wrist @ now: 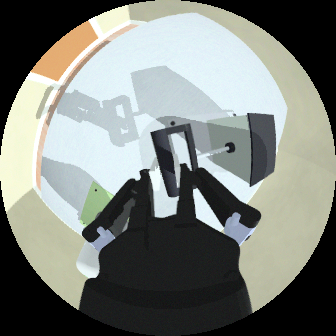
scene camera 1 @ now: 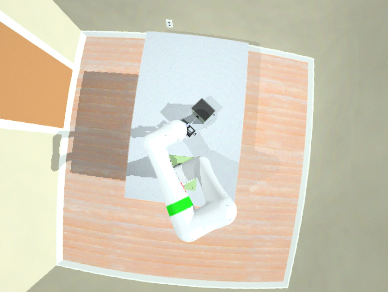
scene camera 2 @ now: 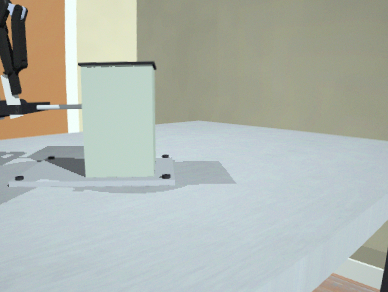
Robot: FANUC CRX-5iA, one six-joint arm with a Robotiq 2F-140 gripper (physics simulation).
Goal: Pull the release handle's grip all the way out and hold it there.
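Observation:
The release handle's housing (scene camera 1: 203,109) (scene camera 2: 119,122) (wrist: 236,164) is an upright pale green box with a dark top. A thin light rod (scene camera 2: 60,106) (wrist: 214,151) sticks out of its side, through a dark collar in the wrist view. At the rod's outer end is a dark rectangular frame with the thick grip bar (wrist: 162,155). My gripper (scene camera 1: 188,129) (wrist: 166,162) is shut on the grip bar, one finger on each side, with one fingertip inside the frame's opening. In scene camera 2 the grip and fingers are partly cut off at the left edge.
The housing stands on a light base plate (scene camera 2: 95,183) with dark bolts, on the pale table (scene camera 1: 195,60) (scene camera 2: 250,225). Green pieces (scene camera 1: 190,185) (wrist: 97,199) lie near the arm's base. The white arm (scene camera 1: 167,175) reaches over the table.

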